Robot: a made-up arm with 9 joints.
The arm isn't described. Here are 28 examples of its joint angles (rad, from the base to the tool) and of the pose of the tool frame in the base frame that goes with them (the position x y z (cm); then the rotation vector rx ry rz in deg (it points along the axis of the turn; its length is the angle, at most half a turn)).
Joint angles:
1: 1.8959 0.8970 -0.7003 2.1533 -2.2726 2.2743 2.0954 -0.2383 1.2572
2: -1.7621 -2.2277 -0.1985 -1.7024 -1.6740 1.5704 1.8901 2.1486 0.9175
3: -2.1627 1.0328 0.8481 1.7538 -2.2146 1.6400 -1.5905 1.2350 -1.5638
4: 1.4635 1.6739 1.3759 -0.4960 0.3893 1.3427 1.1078 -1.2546 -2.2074
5: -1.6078 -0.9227 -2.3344 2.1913 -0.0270 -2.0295 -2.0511 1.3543 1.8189
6: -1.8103 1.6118 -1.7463 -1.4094 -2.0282 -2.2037 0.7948 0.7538 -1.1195
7: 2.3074 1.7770 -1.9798 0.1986 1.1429 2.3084 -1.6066 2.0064 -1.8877
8: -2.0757 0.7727 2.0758 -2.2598 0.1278 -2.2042 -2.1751 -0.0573 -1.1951
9: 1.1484 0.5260 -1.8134 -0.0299 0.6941 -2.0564 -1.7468 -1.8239 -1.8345
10: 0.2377 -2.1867 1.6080 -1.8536 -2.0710 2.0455 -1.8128 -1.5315 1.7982
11: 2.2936 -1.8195 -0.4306 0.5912 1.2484 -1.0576 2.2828 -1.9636 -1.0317
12: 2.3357 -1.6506 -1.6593 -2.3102 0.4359 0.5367 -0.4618 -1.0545 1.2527
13: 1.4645 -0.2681 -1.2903 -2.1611 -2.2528 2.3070 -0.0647 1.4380 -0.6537
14: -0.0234 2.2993 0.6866 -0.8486 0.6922 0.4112 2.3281 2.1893 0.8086
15: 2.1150 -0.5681 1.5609 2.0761 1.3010 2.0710 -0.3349 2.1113 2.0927
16: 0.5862 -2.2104 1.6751 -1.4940 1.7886 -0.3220 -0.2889 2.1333 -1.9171
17: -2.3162 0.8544 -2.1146 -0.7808 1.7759 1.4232 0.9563 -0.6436 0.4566
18: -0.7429 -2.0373 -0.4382 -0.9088 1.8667 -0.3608 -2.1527 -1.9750 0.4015
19: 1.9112 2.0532 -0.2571 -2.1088 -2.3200 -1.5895 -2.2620 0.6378 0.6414
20: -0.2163 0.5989 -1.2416 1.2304 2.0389 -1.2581 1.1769 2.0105 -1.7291
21: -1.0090 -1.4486 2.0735 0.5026 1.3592 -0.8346 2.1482 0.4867 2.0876
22: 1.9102 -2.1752 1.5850 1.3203 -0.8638 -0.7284 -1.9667 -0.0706 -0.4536
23: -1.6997 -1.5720 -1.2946 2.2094 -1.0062 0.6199 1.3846 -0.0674 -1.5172
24: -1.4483 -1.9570 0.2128 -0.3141 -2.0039 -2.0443 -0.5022 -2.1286 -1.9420
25: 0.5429 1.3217 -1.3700 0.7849 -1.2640 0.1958 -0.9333 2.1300 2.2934
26: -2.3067 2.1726 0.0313 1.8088 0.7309 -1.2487 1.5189 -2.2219 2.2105
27: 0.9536 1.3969 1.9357 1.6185 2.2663 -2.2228 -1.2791 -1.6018 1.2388
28: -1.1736 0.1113 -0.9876 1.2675 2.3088 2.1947 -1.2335 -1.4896 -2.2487
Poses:
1: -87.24 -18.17 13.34 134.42 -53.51 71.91
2: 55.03 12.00 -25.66 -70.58 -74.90 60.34
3: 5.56 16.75 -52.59 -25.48 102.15 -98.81
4: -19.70 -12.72 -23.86 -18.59 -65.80 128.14
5: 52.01 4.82 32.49 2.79 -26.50 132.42
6: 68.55 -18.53 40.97 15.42 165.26 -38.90
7: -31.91 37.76 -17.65 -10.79 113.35 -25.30
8: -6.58 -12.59 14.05 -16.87 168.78 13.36
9: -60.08 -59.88 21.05 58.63 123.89 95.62
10: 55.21 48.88 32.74 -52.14 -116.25 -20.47
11: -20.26 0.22 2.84 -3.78 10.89 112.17
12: -28.76 -8.25 -60.16 -106.71 100.02 -62.46
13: -31.86 -36.63 20.46 -37.55 -110.08 -18.18
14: -17.72 3.42 82.89 90.03 -95.53 -61.06
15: -41.53 -32.33 12.32 108.13 -12.36 40.07
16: -46.67 -34.95 11.45 -106.24 -1.92 -114.08
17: 40.96 -17.11 -43.66 -86.11 21.06 -102.31
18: -9.64 -28.74 77.46 80.46 5.86 35.09
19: -7.12 4.97 -50.39 -13.62 -5.60 35.64
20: 12.75 -4.21 66.44 31.08 139.37 -43.65
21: 32.61 21.14 33.13 39.92 -60.73 14.24
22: -18.07 -48.05 -20.11 44.90 -13.41 -100.11
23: 44.65 -4.83 48.93 -116.53 26.82 114.90
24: -34.86 -11.79 31.95 88.12 61.11 83.85
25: 22.78 -26.00 35.83 12.30 113.60 -79.52
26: 36.02 -42.30 -11.94 -58.41 -23.48 -106.95
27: -43.44 -51.82 -7.16 -169.50 7.89 16.39
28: 75.16 -0.59 68.69 -41.21 -143.85 10.00
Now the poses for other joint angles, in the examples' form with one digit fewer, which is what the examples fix.
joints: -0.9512 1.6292 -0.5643 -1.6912 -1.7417 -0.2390 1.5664 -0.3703 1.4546
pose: 14.3 16.7 62.7 25.0 57.9 -37.0
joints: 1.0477 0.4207 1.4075 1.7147 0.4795 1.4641 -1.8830 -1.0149 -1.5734
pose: -36.2 -28.2 -1.7 -6.3 137.3 103.2
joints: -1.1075 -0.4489 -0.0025 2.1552 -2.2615 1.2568 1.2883 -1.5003 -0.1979
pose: 29.3 35.3 41.4 59.2 -114.6 -7.5
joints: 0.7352 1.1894 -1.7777 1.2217 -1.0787 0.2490 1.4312 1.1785 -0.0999
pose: 0.1 -26.2 39.7 -7.2 77.2 -119.2
